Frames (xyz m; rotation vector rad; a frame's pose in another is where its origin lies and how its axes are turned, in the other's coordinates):
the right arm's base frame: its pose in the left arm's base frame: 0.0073 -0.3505 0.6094 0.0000 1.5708 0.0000
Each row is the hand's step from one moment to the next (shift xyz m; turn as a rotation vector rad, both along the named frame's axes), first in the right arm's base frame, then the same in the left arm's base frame.
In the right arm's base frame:
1: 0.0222 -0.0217 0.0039 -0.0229 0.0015 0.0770
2: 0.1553 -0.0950 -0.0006 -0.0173 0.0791 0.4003
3: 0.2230 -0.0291 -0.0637 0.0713 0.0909 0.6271
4: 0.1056 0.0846 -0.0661 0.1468 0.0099 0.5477
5: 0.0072 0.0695 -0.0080 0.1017 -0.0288 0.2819
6: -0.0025 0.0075 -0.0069 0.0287 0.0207 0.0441
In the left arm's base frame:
1: 0.0039 -0.0217 -0.0222 0.0770 0.0015 0.0229
2: -0.0006 -0.0950 -0.1553 0.4003 0.0791 0.0173
3: -0.0637 -0.0291 -0.2230 0.6271 0.0909 -0.0713
4: -0.0661 0.0846 -0.1056 0.5477 0.0099 -0.1468
5: -0.0080 0.0695 -0.0072 0.2819 -0.0288 -0.1017
6: -0.0069 0.0075 0.0025 0.0441 0.0207 -0.0287

